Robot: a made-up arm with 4 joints.
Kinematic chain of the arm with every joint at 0, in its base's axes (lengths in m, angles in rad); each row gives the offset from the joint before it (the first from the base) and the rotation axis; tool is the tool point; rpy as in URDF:
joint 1: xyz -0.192 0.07 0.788 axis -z
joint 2: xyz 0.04 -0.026 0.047 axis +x
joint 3: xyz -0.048 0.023 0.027 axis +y
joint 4: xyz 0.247 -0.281 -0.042 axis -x
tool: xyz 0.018 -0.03 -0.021 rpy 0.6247 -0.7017 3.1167
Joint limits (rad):
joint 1: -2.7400..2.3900
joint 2: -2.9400..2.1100
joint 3: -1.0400..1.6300
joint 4: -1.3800..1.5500
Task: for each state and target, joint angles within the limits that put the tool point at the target. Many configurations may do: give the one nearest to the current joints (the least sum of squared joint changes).
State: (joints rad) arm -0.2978 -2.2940 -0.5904 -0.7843
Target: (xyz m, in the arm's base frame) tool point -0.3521 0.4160 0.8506
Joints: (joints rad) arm -0.9392 -2.4364 -1.0400 -0.1760
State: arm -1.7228 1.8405 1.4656 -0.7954
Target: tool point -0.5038 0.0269 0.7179
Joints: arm -1.6304 2.0447 1.3420 -0.9252
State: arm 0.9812 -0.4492 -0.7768 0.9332
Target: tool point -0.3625 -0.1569 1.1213
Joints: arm 1.5498 -0.5818 -0.5668 1.4663
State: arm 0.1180 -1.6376 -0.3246 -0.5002
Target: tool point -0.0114 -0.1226 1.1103
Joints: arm 0.4857 -1.6100 0.0851 -0.5460
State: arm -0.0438 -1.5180 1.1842 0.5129
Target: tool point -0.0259 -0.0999 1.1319
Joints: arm -0.1023 -1.6668 0.8942 1.5301
